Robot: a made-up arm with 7 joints.
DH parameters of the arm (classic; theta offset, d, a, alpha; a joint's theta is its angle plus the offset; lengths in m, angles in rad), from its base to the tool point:
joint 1: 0 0.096 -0.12 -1.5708
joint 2: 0 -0.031 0.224 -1.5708
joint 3: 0 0.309 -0.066 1.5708
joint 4: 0 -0.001 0.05 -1.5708
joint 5: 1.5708 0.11 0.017 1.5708
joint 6: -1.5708 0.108 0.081 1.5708
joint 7: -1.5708 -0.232 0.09 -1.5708
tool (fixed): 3.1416 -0.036 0 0
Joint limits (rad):
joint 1: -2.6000..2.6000
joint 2: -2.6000..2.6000
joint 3: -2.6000..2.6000
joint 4: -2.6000..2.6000
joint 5: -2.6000..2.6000
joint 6: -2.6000..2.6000
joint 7: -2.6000..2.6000
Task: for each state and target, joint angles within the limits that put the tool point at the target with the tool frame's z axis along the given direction. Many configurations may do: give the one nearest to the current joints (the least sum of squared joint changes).
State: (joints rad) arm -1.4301 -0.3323 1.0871 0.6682 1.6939 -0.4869 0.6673
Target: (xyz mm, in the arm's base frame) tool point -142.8 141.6 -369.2 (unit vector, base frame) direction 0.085 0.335 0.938
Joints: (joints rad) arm -1.0169 0.1033 0.4926 -0.0871 1.1213 0.2829 -0.2002
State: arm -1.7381 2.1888 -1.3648 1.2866 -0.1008 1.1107 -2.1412
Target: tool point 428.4 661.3 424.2 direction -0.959 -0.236 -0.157
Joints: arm -2.4910 2.2821 -1.0721 1.0993 -0.2739 1.2662 -2.0966
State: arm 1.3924 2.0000 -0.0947 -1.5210 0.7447 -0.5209 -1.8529
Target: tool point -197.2 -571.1 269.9 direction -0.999 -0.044 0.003
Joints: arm 0.7067 2.3555 0.0256 -1.2915 1.1562 -0.1523 -2.3191
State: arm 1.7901 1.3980 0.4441 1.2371 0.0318 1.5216 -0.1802
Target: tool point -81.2 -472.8 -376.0 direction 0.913 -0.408 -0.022
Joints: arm 1.5167 0.5673 0.4900 0.9064 -0.3389 1.5565 -0.0561
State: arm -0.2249 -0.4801 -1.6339 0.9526 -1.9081 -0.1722 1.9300
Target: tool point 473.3 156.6 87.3 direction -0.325 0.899 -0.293
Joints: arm 0.1493 -0.8529 -0.6979 0.6668 -1.2703 0.0387 1.4008
